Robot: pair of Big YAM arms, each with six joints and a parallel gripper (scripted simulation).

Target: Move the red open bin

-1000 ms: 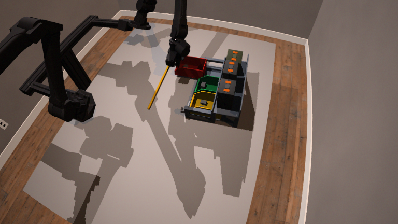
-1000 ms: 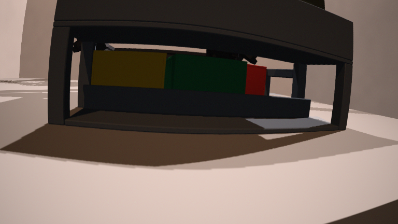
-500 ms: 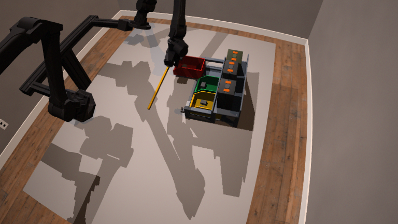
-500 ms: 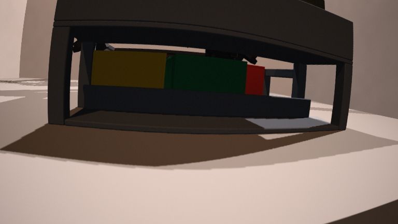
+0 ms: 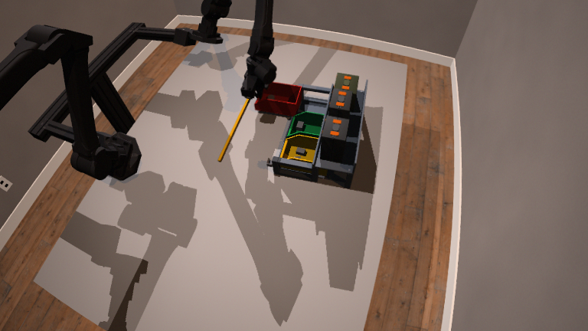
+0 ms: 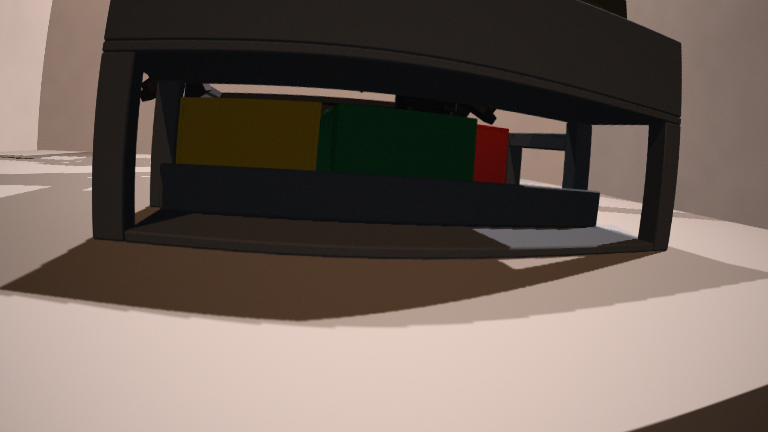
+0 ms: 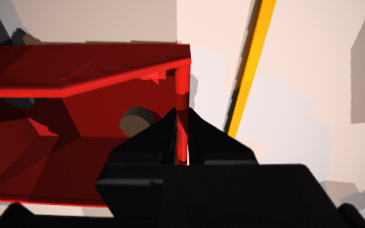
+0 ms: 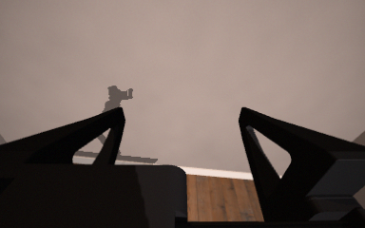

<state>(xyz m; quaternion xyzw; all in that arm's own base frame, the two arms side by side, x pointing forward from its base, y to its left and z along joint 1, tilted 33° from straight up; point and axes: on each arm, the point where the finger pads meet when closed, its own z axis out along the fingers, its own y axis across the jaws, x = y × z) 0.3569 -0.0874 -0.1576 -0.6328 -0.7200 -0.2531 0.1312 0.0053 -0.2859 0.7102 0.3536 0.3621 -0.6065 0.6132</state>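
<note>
Right now my left hand is 80 mm short of the red open bin and 10 mm below it. From my left hand the other things lie so: grey shelf (280 mm ahead, 110 mm to the right, 20 mm above); green bin (250 mm ahead, 110 mm to the right).
</note>
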